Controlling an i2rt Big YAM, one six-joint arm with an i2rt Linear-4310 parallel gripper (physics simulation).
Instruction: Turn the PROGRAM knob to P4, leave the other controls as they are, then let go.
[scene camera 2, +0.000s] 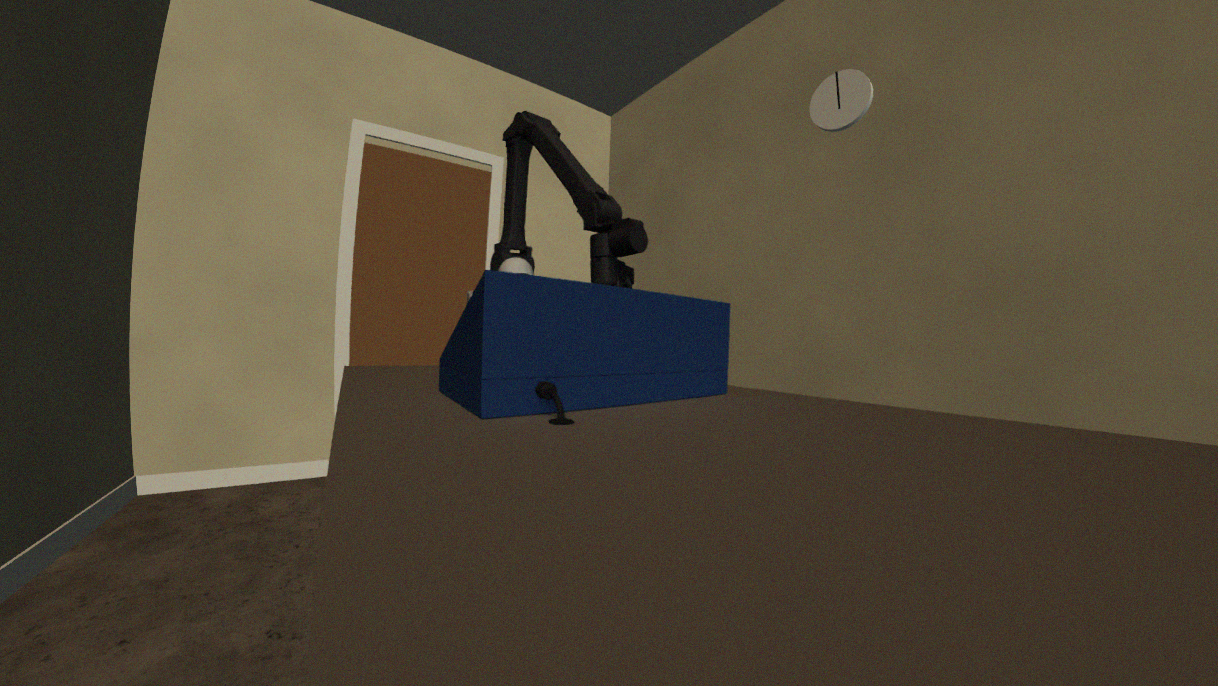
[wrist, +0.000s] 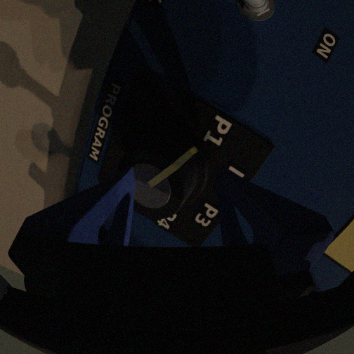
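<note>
The PROGRAM knob (wrist: 151, 196) is a dark round knob with a grey top and a pale yellow pointer line. In the wrist view its line points up and right, towards the P1 label (wrist: 218, 131). The P3 label (wrist: 206, 215) and a partly covered P4 label (wrist: 167, 221) show below; the P2 label is mostly hidden by the right finger. My gripper (wrist: 175, 175) is open, with its fingers on either side of the knob and nothing held. In scene camera 2 the fingers and knob are hidden behind the blue panel box (scene camera 2: 605, 340).
In the wrist view an ON label (wrist: 325, 45) and a metallic control (wrist: 257, 7) are at the upper right, and a yellow patch (wrist: 344, 246) is at the right edge. A small black stand (scene camera 2: 555, 402) is in front of the box. My arm (scene camera 2: 562, 161) arches above the box.
</note>
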